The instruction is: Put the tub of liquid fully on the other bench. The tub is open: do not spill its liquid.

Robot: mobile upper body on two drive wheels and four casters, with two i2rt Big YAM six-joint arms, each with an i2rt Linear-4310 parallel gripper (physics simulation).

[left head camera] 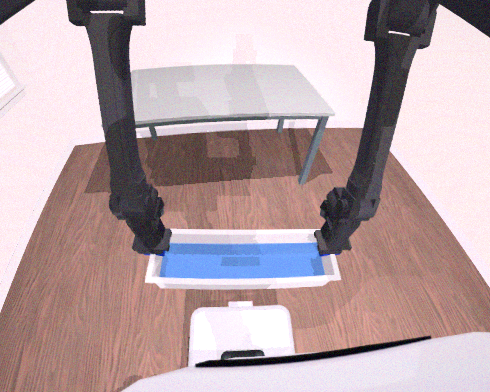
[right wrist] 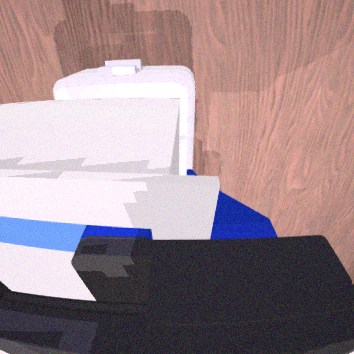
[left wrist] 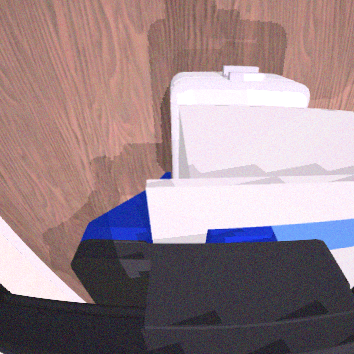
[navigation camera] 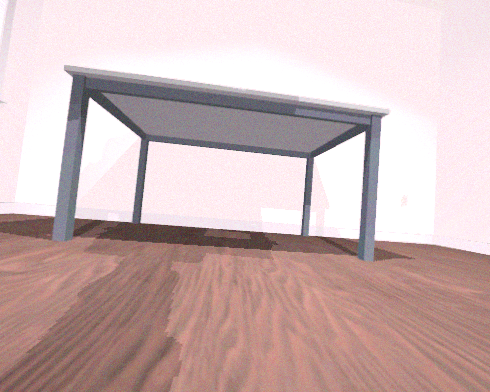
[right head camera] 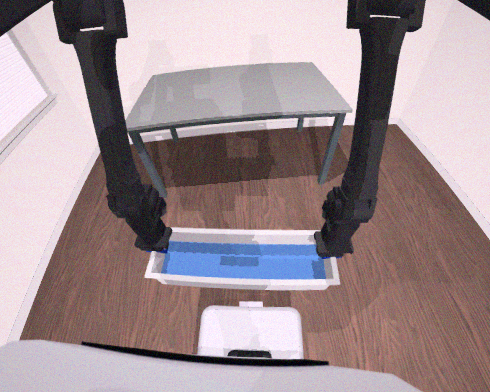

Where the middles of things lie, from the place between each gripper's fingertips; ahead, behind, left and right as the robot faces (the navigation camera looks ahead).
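With the white tub [right wrist: 114, 161] in my sight, I see that my right gripper is 250 mm to the right of it, 20 mm below it and 20 mm past it.
The white tub also gives me a place to measure my left gripper from. I see that gripper 2 cm below the tub, 3 cm past it and 25 cm to the left of it.
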